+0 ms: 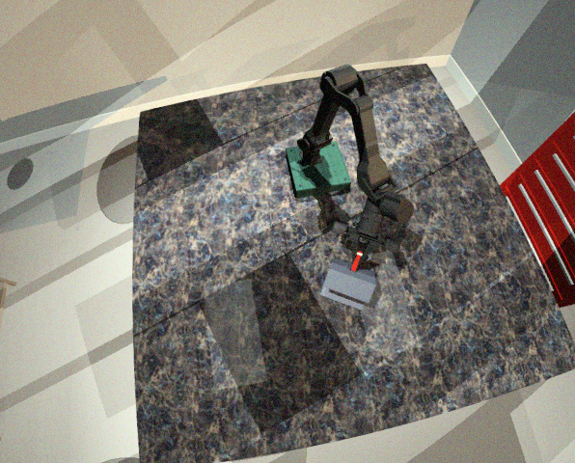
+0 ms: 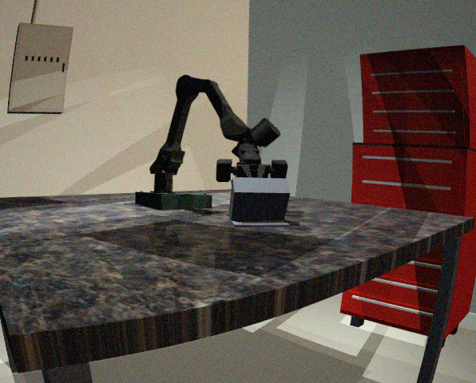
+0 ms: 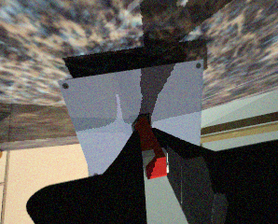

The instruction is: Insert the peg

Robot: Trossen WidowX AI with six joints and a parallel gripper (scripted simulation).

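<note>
Right now my gripper tip is 3 cm short of the sloped panel, 2 cm to the left of it and 3 cm above it. From my gripper tip the other things lie so: red peg 1 cm behind, 1 cm to the left, 1 cm above.
</note>
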